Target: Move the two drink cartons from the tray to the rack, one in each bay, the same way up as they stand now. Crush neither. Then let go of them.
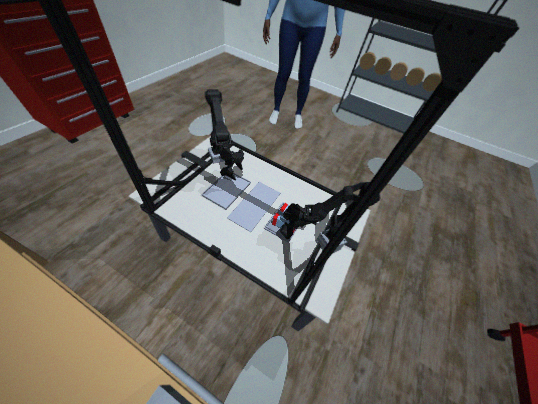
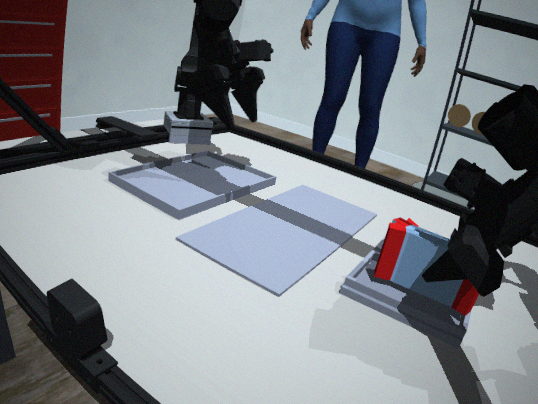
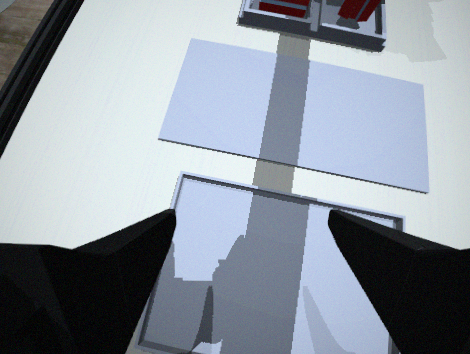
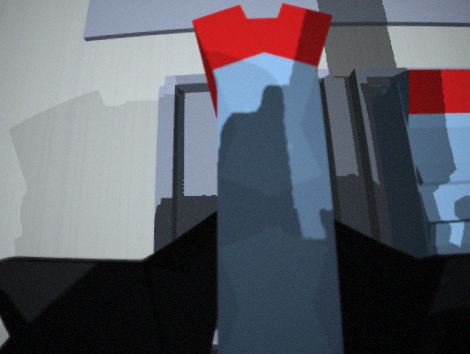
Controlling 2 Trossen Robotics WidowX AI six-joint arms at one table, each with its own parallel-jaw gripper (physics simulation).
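Places are measured from the left arm's base along level axes (x ahead, y left, z up), in millimetres.
Pixels of known places: left gripper, fingertip midpoint: (image 1: 238, 175) (image 2: 243, 124) (image 3: 252, 216); right gripper, fingertip midpoint: (image 1: 283, 225) (image 2: 427, 273) (image 4: 264, 218); left arm's base at its link origin: (image 1: 217, 150) (image 2: 188, 116).
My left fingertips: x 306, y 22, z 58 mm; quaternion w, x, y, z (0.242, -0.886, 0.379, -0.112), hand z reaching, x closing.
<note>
Ahead of a thing's pixels: the offset from my left fingertips to its top centre. "pt": to the spot under its first point. Level surfaces: height alone.
My right gripper (image 1: 287, 225) (image 2: 448, 268) (image 4: 264, 218) is shut on a blue drink carton with red ends {370 mm ahead, 110 mm left, 24 mm down} (image 1: 279, 219) (image 2: 411, 256) (image 4: 272, 147) (image 3: 361, 6). It holds the carton tilted, with the lower part down in one bay of the grey rack {333 mm ahead, 150 mm left, 94 mm down} (image 1: 270, 229) (image 2: 368, 289) (image 3: 304, 32) (image 4: 177, 140). The second carton {pt 256 mm ahead, 160 mm left, 89 mm down} (image 3: 283, 5) (image 4: 403, 140) lies in the other bay. My left gripper (image 1: 231, 170) (image 2: 242, 119) (image 3: 252, 216) is open and empty, just above the shallow tray {14 mm back, 68 mm right, 98 mm down} (image 1: 210, 196) (image 2: 175, 210) (image 3: 216, 180), which holds nothing.
A flat pale-blue sheet (image 1: 247, 214) (image 2: 267, 248) (image 3: 216, 105) lies between tray and rack on the white table {114 mm down} (image 1: 247, 256). A person (image 1: 303, 60) (image 2: 363, 80) stands beyond the far edge. Black frame posts (image 1: 107, 116) rise at the table's sides.
</note>
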